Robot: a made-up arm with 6 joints. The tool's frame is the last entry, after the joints.
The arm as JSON. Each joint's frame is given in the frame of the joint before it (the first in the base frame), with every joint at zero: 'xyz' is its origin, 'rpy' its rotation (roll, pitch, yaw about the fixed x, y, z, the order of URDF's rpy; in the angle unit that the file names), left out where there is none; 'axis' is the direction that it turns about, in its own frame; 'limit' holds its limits. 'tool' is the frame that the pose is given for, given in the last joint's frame.
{
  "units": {
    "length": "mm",
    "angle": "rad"
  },
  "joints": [
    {
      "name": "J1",
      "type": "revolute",
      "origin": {
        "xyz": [
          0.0,
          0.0,
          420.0
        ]
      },
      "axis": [
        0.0,
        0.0,
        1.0
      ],
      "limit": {
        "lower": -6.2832,
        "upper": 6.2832
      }
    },
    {
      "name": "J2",
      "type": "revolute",
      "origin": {
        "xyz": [
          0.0,
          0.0,
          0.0
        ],
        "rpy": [
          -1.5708,
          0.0,
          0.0
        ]
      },
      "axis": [
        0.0,
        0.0,
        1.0
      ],
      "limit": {
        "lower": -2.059,
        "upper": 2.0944
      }
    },
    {
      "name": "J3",
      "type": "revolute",
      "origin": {
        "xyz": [
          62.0,
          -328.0,
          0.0
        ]
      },
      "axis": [
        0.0,
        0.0,
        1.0
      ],
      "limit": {
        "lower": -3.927,
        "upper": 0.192
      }
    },
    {
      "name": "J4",
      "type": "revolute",
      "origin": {
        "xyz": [
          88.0,
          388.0,
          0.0
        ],
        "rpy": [
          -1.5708,
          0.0,
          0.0
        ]
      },
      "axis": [
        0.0,
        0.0,
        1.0
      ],
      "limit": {
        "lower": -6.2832,
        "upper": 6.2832
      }
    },
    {
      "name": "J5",
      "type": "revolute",
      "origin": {
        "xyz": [
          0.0,
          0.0,
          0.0
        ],
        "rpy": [
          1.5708,
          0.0,
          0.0
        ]
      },
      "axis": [
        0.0,
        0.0,
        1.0
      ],
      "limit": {
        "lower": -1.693,
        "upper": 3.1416
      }
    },
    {
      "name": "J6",
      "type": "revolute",
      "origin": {
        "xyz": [
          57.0,
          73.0,
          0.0
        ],
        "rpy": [
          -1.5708,
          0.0,
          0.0
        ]
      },
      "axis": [
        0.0,
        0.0,
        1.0
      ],
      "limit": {
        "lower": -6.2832,
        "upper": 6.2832
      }
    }
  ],
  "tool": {
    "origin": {
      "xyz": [
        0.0,
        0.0,
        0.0
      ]
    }
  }
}
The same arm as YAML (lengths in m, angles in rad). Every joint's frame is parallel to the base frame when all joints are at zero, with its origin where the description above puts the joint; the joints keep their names.
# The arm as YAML. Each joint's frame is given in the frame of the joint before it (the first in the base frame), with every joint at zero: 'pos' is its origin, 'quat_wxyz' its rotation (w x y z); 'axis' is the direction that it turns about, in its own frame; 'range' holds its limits. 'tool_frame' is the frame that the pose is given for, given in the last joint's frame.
length_unit: m
angle_unit: rad
joints:
  - joint: J1
    pos: [0.0, 0.0, 0.42]
    quat_wxyz: [1.0, 0.0, 0.0, 0.0]
    axis: [0.0, 0.0, 1.0]
    range: [-6.2832, 6.2832]
  - joint: J2
    pos: [0.0, 0.0, 0.0]
    quat_wxyz: [1.0, 0.0, 0.0, 0.0]
    axis: [0.0, 1.0, 0.0]
    range: [-2.059, 2.0944]
  - joint: J3
    pos: [0.062, 0.0, 0.328]
    quat_wxyz: [1.0, 0.0, 0.0, 0.0]
    axis: [0.0, 1.0, 0.0]
    range: [-3.927, 0.192]
  - joint: J4
    pos: [0.088, 0.0, -0.388]
    quat_wxyz: [1.0, 0.0, 0.0, 0.0]
    axis: [0.0, 0.0, -1.0]
    range: [-6.2832, 6.2832]
  - joint: J5
    pos: [0.0, 0.0, 0.0]
    quat_wxyz: [1.0, 0.0, 0.0, 0.0]
    axis: [0.0, 1.0, 0.0]
    range: [-1.693, 3.1416]
  - joint: J6
    pos: [0.057, 0.0, -0.073]
    quat_wxyz: [1.0, 0.0, 0.0, 0.0]
    axis: [0.0, 0.0, -1.0]
    range: [-6.2832, 6.2832]
tool_frame:
  pos: [0.0, 0.0, 0.0]
  quat_wxyz: [0.000004, 0.999996, 0.0, 0.0]

